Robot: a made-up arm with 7 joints. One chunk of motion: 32 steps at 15 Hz.
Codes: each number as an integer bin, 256 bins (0 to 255) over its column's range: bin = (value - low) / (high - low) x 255, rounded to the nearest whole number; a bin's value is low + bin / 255 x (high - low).
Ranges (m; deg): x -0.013..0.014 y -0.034..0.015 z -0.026..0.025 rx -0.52..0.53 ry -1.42..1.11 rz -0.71..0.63
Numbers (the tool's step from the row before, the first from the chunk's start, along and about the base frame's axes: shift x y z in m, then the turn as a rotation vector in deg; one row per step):
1: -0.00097 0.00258 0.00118 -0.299 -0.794 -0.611
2: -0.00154 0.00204 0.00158 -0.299 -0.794 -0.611
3: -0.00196 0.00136 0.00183 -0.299 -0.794 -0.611
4: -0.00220 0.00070 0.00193 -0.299 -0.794 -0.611
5: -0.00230 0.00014 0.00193 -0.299 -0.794 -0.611
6: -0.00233 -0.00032 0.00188 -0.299 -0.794 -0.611
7: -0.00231 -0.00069 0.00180 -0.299 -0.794 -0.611
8: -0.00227 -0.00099 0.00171 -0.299 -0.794 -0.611
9: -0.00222 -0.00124 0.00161 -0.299 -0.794 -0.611
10: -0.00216 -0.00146 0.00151 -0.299 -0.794 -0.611
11: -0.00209 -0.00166 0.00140 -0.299 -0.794 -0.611
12: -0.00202 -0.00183 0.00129 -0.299 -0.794 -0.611
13: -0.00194 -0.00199 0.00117 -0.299 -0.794 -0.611
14: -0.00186 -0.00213 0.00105 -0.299 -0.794 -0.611
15: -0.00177 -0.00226 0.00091 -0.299 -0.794 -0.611
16: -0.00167 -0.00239 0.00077 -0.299 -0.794 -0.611
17: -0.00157 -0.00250 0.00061 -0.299 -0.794 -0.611
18: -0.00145 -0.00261 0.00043 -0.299 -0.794 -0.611
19: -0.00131 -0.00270 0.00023 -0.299 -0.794 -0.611
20: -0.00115 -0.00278 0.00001 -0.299 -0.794 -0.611
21: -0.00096 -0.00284 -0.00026 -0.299 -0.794 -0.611
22: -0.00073 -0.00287 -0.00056 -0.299 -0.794 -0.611
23: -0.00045 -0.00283 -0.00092 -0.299 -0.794 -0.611
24: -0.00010 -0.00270 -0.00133 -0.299 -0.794 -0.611
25: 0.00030 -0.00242 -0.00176 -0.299 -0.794 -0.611
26: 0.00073 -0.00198 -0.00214 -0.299 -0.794 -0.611
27: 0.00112 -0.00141 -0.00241 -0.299 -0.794 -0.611
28: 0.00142 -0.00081 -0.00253 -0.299 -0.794 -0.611
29: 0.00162 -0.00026 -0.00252 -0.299 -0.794 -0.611
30: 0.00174 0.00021 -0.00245 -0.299 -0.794 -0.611
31: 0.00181 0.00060 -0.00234 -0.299 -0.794 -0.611
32: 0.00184 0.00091 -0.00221 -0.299 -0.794 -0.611
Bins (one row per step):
1: 114 190 136 54 63 19
2: 108 188 138 54 63 19
3: 104 184 139 54 63 19
4: 102 181 140 54 63 19
5: 101 178 140 54 63 19
6: 101 175 139 54 63 19
7: 101 173 139 54 63 19
8: 101 172 139 54 63 19
9: 102 170 138 54 63 19
10: 102 169 138 54 63 19
11: 103 168 137 54 63 19
12: 104 167 136 54 63 19
13: 104 167 136 54 63 19
14: 105 166 135 54 63 19
15: 106 165 135 54 63 19
16: 107 165 134 54 63 19
17: 108 164 133 54 63 19
18: 109 163 132 54 63 19
19: 110 163 131 54 63 19
20: 112 162 130 54 63 19
21: 114 162 129 54 63 19
22: 116 162 127 54 63 19
23: 119 162 125 54 63 19
24: 122 163 123 54 63 19
25: 126 164 121 54 63 19
26: 130 167 119 54 63 19
27: 133 170 118 54 63 19
28: 136 173 117 54 63 19
29: 138 176 117 54 63 19
30: 139 178 118 54 63 19
31: 140 180 118 54 63 19
32: 140 182 119 54 63 19

